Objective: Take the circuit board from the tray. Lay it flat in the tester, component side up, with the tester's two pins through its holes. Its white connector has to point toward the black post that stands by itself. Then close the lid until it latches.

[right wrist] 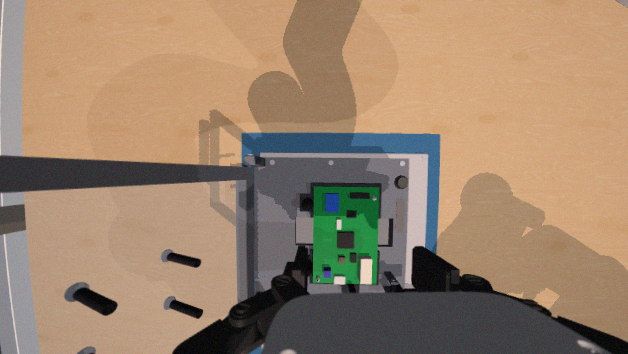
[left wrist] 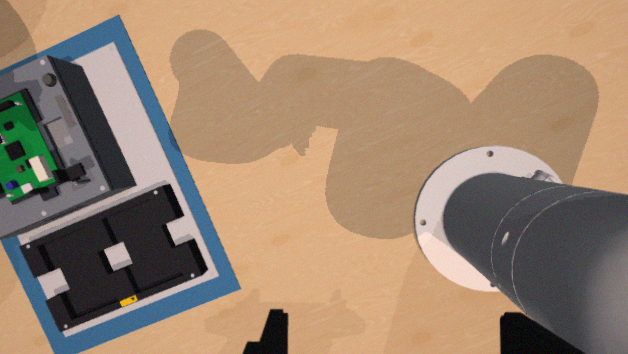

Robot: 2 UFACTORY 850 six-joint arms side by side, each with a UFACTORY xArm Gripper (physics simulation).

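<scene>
The green circuit board lies component side up in the grey tester. Small pin tips show at two opposite corners. Its white connector is at the end near a small black part. I cannot tell which part is the lone black post. The lid is open at the left in the right wrist view. My right gripper is open, its fingers apart on either side above the board. My left gripper is open and empty, away from the tester.
A black tray with pale squares and a yellow mark holds no board. It sits beside the tester on a white plate with a blue border. Black pegs show within the lid's clear area. An arm base stands at the right.
</scene>
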